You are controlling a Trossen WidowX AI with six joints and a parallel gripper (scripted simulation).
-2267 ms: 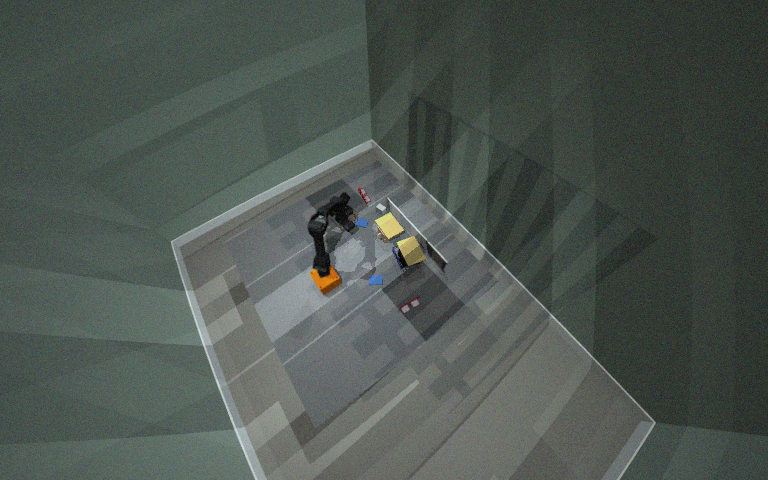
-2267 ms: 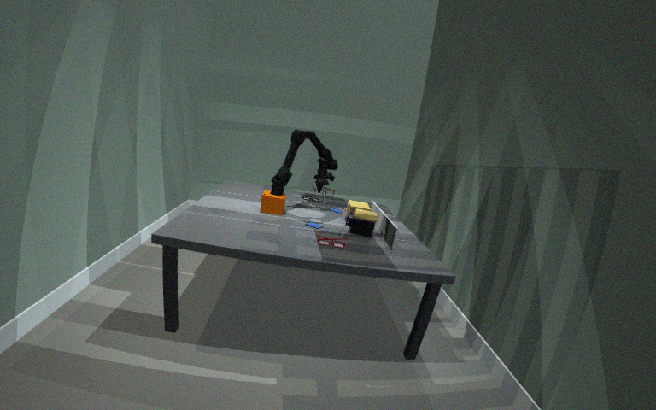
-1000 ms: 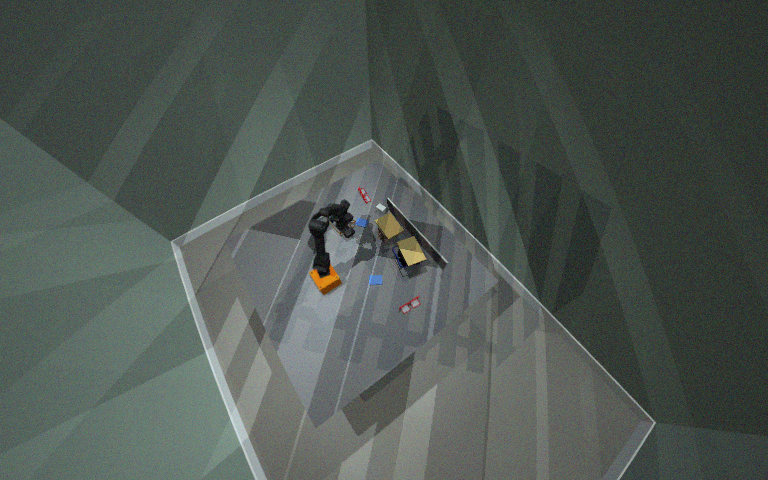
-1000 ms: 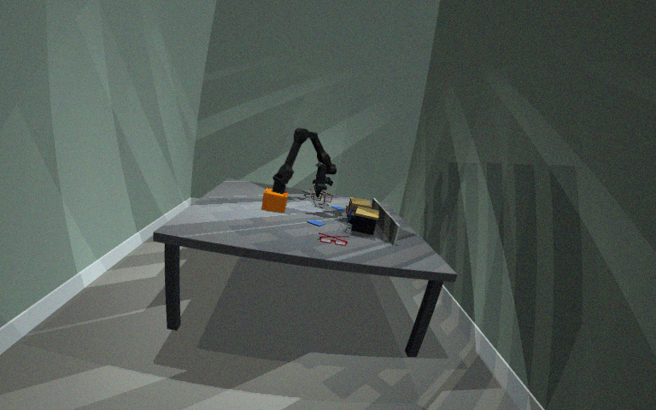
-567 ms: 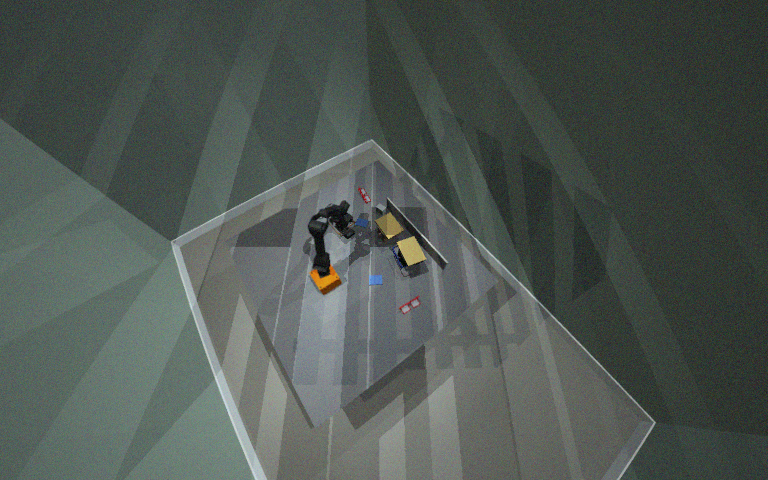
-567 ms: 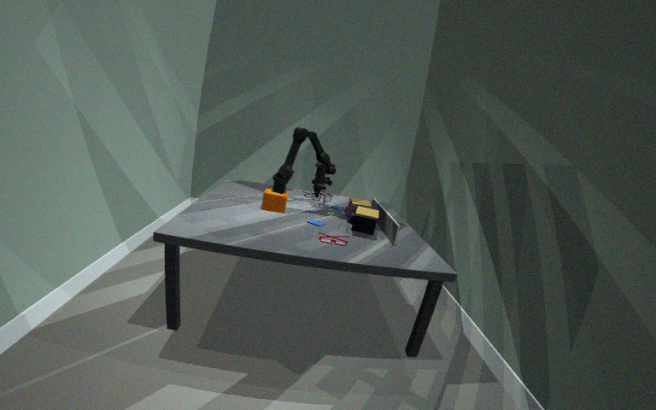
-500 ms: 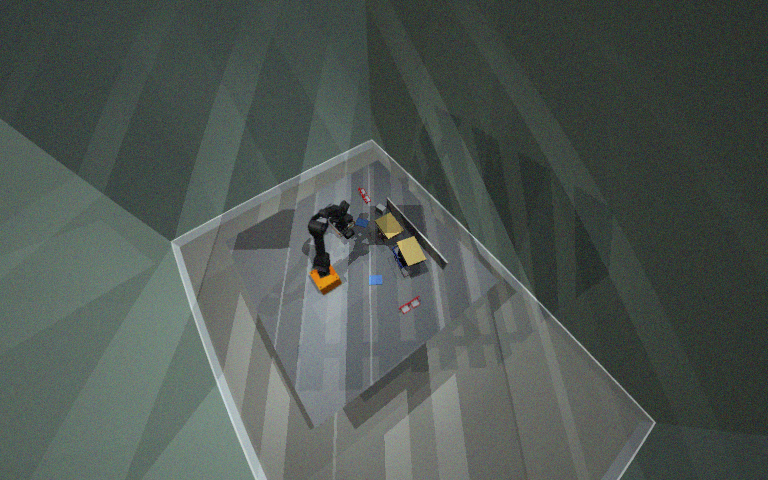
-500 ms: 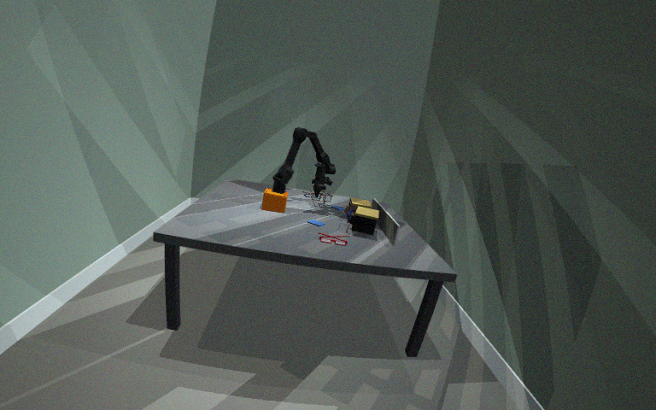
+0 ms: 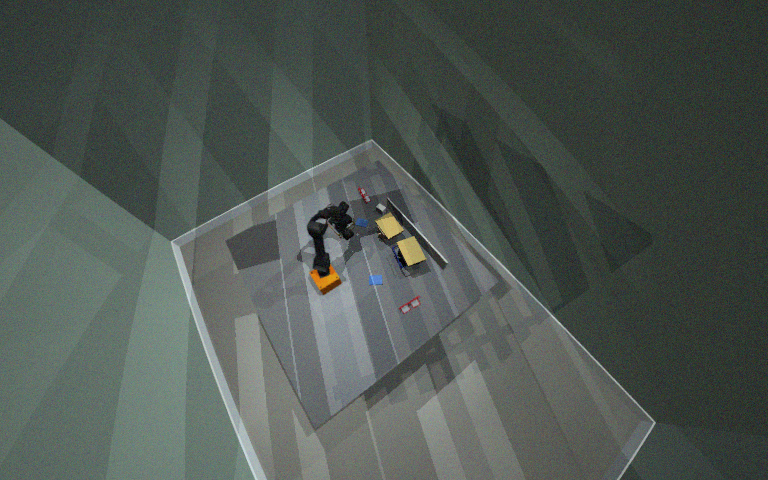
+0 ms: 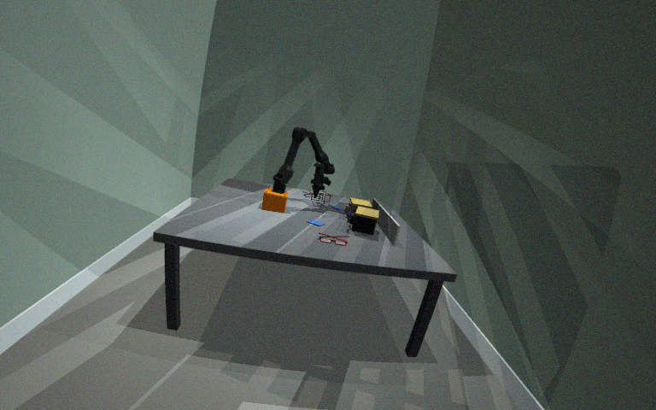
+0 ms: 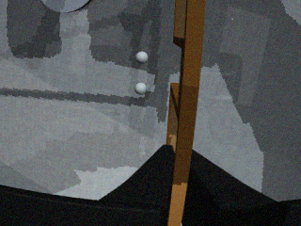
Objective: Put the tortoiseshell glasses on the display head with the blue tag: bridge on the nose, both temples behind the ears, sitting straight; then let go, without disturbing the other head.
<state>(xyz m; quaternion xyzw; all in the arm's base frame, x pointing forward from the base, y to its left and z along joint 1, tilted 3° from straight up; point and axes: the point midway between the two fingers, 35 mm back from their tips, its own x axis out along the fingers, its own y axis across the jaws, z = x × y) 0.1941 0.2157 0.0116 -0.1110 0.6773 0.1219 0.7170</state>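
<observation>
My gripper tip is 9 cm to the right of the thin grey post, 5 cm short of it and 4 cm above it. Round my gripper tip: white upright panel (43 cm ahead, 18 cm to the right, 1 cm below); then display head (26 cm ahead, 9 cm to the right).
</observation>
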